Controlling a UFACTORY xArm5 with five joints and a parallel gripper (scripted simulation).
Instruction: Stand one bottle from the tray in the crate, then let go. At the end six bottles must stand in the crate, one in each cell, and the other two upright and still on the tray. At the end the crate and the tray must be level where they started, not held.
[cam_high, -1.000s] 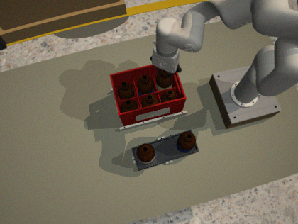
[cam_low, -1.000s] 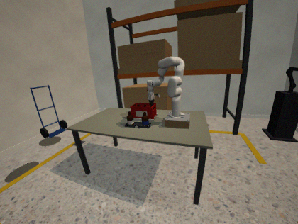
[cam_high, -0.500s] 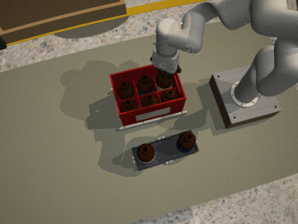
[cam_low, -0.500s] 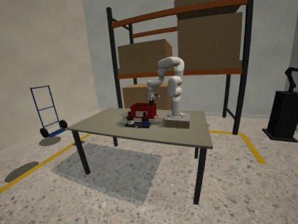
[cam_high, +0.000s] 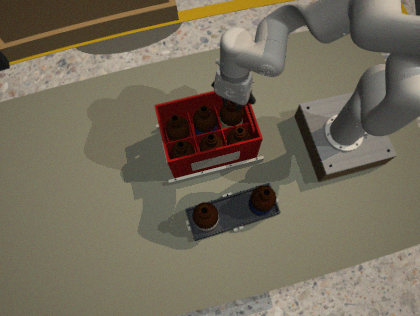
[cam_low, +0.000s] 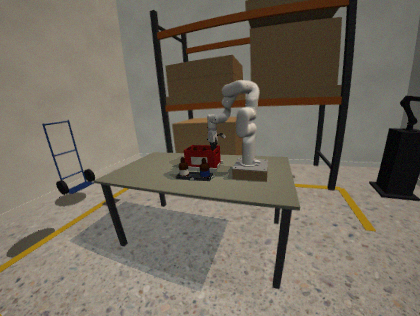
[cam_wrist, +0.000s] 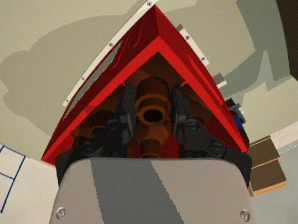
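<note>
Now: hand 80 mm short of the crate, 50 mm to the right of it and 80 mm above it. The rest, counted from my hand: dark tray 50 mm ahead, 290 mm to the left, 150 mm below.
</note>
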